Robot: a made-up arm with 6 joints.
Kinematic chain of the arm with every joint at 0, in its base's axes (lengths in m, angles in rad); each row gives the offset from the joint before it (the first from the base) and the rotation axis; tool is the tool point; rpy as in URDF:
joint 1: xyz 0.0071 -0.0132 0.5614 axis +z
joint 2: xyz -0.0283 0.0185 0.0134 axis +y
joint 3: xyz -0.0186 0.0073 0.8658 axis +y
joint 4: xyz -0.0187 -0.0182 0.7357 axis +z
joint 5: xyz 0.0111 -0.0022 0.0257 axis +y
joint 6: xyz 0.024 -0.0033 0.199 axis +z
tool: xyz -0.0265 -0.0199 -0.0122 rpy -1.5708 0 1.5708
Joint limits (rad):
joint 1: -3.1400..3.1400
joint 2: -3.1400..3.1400
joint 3: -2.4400..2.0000
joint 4: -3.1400..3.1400
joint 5: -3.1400..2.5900
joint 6: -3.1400..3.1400
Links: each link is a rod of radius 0.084 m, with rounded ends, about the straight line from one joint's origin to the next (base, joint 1, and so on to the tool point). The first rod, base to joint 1, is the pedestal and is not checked.
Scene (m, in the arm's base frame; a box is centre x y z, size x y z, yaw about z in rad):
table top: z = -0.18
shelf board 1: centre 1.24 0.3 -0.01 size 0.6 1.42 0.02 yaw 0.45
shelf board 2: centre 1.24 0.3 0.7 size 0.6 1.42 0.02 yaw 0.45
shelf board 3: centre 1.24 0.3 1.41 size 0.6 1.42 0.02 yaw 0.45
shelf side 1: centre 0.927 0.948 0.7 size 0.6 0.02 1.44 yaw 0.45
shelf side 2: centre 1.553 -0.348 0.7 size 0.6 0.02 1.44 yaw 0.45
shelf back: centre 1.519 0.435 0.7 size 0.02 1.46 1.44 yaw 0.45
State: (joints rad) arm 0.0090 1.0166 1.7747 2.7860 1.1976 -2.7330
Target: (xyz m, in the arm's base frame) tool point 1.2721 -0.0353 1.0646
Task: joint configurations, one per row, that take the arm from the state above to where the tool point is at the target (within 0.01 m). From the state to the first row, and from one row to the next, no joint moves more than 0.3 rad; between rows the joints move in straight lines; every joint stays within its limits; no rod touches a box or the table.
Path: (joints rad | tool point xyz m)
1: -0.2588 0.9691 1.8198 2.7911 1.2727 -2.7779 | 1.1291 -0.2525 0.4262
2: -0.5266 0.9216 1.8648 2.7962 1.3478 -2.8228 | 1.0017 -0.5269 0.4751
3: -0.7943 0.8742 1.9099 2.8013 1.4229 -2.8677 | 0.8087 -0.7500 0.5221
4: -1.0621 0.8267 1.9549 2.8064 1.4980 -2.9127 | 0.5684 -0.9072 0.5675
5: -1.3299 0.7792 2.0000 2.8115 1.5731 -2.9576 | 0.3023 -0.9893 0.6109
6: -1.0626 0.6602 1.9979 2.8164 1.5157 -2.9052 | 0.5473 -0.8751 0.7265
7: -0.7953 0.5411 1.9957 2.8213 1.4584 -2.8528 | 0.7437 -0.6916 0.8419
8: -0.5280 0.4221 1.9936 2.8262 1.4011 -2.8004 | 0.8708 -0.4598 0.9550
9: -0.2606 0.3031 1.9915 2.8311 1.3437 -2.7481 | 0.9171 -0.2067 1.0646
10: -0.1590 0.4725 1.7265 2.8214 1.2790 -2.7414 | 1.1059 -0.1397 1.0740
11: -0.0574 0.6420 1.4615 2.8116 1.2142 -2.7347 | 1.2721 -0.0353 1.0646

